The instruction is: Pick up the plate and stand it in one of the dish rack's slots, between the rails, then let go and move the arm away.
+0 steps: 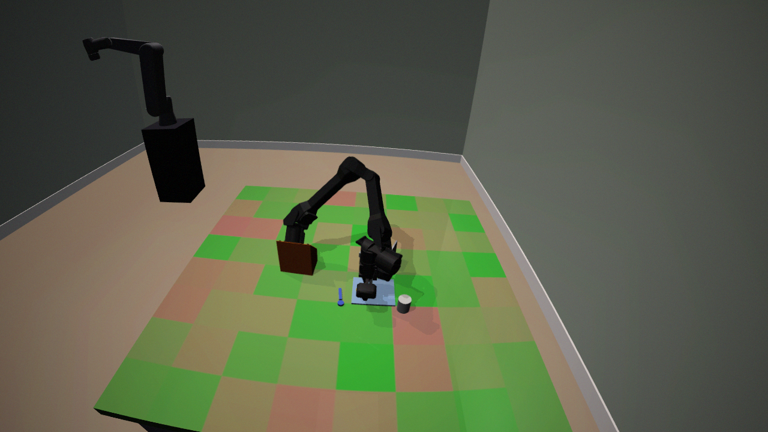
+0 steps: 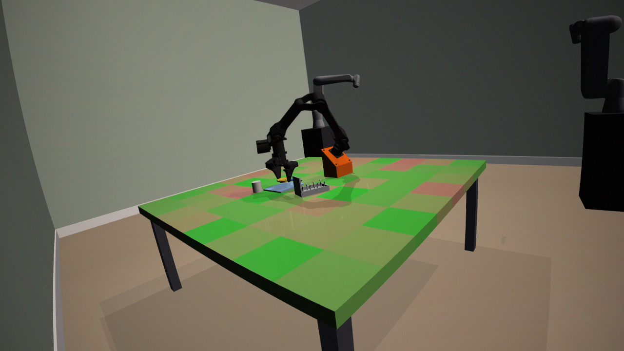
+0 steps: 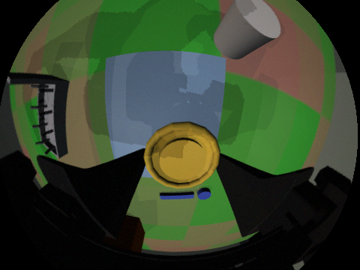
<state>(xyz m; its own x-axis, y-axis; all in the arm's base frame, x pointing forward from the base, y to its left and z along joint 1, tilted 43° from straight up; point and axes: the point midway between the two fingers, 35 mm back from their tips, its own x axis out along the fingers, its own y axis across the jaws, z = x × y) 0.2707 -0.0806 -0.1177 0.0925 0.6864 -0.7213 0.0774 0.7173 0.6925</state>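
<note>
Right now the light blue mat is 3 cm ahead of my gripper tip, 2 cm to the left of it and 2 cm below it. Round my gripper tip: yellow plate 1 cm above; small blue spoon 9 cm behind, 2 cm to the right, 2 cm below; white cup 13 cm ahead, 6 cm to the right, 1 cm above.
</note>
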